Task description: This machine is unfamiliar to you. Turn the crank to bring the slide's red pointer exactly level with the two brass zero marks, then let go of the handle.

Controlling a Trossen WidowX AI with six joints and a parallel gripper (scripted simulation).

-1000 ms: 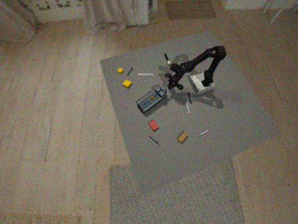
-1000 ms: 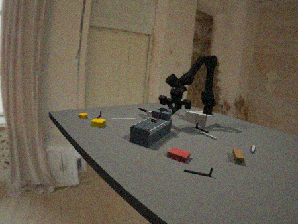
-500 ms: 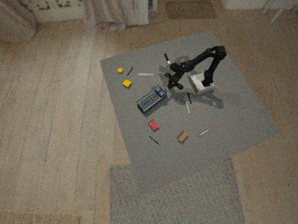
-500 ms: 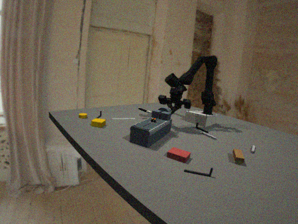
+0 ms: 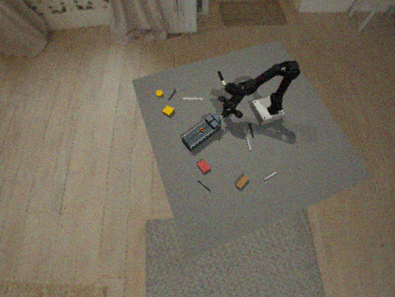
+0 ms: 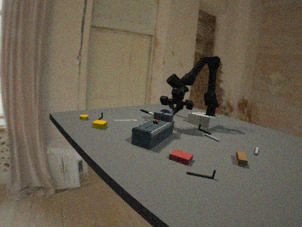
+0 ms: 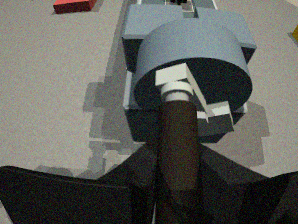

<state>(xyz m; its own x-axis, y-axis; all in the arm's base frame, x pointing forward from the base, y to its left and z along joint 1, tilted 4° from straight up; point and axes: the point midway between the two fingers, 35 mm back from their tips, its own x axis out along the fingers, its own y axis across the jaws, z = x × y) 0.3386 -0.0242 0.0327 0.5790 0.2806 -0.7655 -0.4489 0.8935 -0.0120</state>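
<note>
My gripper tip is 15 cm short of the red pointer, 6 cm to the right of it and 1 cm above it. Round my gripper tip: dark handle (1 cm behind, 1 cm to the right, 3 cm above); yellow block (34 cm ahead, 17 cm to the right, 8 cm below); red block (19 cm ahead, 27 cm to the left, 8 cm below).
</note>
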